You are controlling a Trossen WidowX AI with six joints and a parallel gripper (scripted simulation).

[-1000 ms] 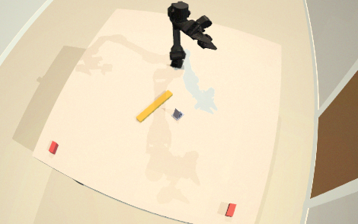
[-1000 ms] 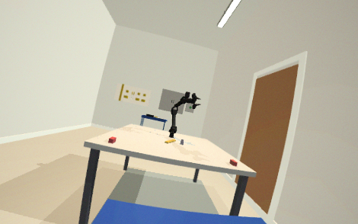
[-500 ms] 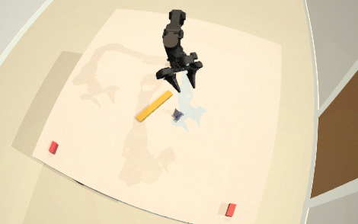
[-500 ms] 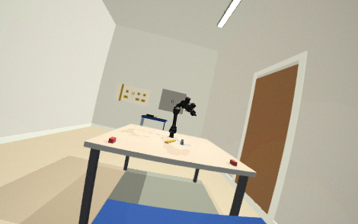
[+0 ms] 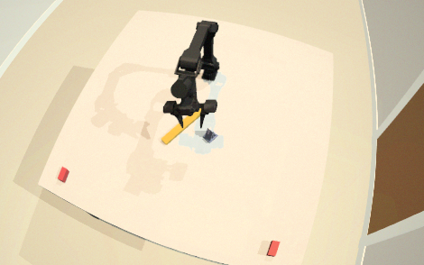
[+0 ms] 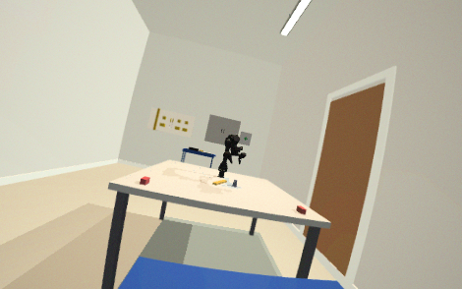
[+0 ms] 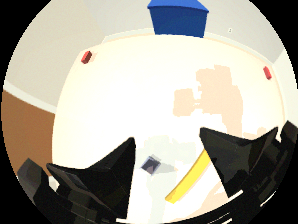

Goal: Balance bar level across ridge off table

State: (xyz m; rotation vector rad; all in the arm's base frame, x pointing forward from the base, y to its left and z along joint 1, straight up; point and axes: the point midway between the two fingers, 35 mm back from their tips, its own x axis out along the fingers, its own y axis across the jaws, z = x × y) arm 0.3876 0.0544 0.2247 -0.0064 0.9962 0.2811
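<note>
Right now the bar is 100 mm behind my gripper tip, 80 mm to the right of it and 190 mm below it.
</note>
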